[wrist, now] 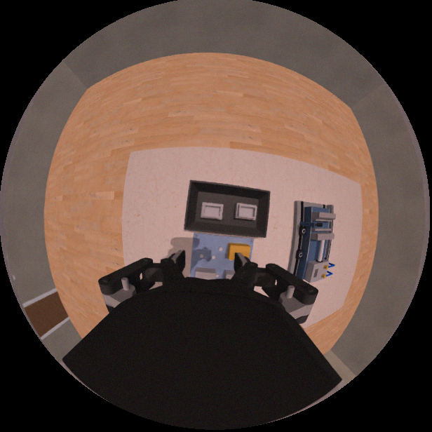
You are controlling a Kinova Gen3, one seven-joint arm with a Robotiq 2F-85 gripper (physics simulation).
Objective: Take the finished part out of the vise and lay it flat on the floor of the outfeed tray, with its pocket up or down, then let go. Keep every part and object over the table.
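Observation:
Two silver-grey parts lie flat on the floor of the dark outfeed tray (227,233), pockets up: the left part (212,211) and the right part (246,211), with a gap between them. I cannot tell by looks which came from the vise. The blue and grey vise (316,245) stands to the right of the tray, and no part shows between its jaws. My gripper (209,259) is open with nothing between its fingers. It hangs high, below the tray in the view, over a blue plate, apart from both parts.
The blue plate (200,242) lies against the near side of the tray, partly hidden by my gripper. A yellow-orange block (239,251) and grey blocks (206,273) are on it. The tray has raised walls. Blue-tipped fittings (328,270) stick out at the vise's near end.

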